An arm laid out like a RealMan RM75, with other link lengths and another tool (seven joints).
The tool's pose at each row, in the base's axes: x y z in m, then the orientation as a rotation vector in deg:
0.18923 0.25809 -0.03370 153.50 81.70 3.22
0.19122 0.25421 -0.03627 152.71 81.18 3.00
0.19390 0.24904 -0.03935 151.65 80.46 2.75
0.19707 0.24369 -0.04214 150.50 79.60 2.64
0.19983 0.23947 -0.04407 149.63 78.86 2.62
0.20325 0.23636 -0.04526 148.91 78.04 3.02
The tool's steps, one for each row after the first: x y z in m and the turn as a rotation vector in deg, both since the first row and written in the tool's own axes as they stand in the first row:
-0.00206 0.00351 0.00301 -0.77 -0.57 0.03
-0.00479 0.00824 0.00669 -1.83 -1.30 0.09
-0.00741 0.01351 0.01013 -3.05 -2.03 0.21
-0.00933 0.01791 0.01260 -4.03 -2.57 0.36
-0.00997 0.02233 0.01430 -5.06 -2.81 0.62

